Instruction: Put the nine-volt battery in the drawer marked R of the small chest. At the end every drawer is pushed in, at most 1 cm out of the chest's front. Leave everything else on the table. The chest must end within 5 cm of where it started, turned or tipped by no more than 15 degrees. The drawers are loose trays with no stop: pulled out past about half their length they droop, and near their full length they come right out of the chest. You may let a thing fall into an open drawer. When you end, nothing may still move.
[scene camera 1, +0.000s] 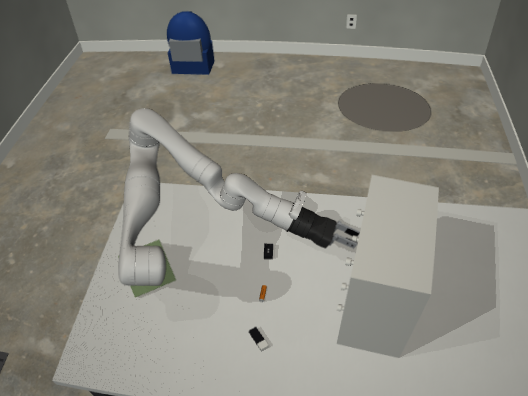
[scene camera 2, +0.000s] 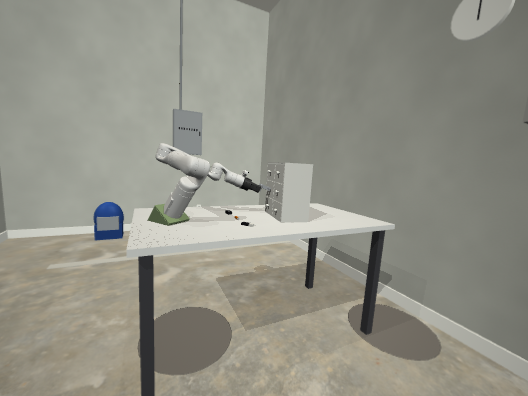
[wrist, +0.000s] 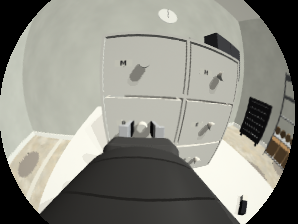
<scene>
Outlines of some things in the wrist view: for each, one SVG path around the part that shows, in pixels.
My gripper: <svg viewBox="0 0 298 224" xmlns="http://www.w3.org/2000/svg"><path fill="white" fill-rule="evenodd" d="M40 213L40 216L49 224L240 224L192 167L179 157L177 147L168 138L164 138L165 127L159 126L155 121L150 121L150 134L152 138L132 137L134 133L134 120L130 120L125 125L119 125L119 137L114 137L103 148L103 153L95 157Z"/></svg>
A drawer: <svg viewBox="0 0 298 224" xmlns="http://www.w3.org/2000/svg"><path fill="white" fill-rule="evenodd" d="M104 98L110 141L114 137L119 136L120 124L125 125L130 120L134 120L134 133L132 137L152 138L150 134L150 121L155 121L159 126L165 127L164 138L168 138L174 143L182 100L179 98L141 95L108 95Z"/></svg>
A drawer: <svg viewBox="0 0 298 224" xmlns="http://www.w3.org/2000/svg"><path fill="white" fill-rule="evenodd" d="M190 44L187 95L233 102L238 64L214 51Z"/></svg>
</scene>
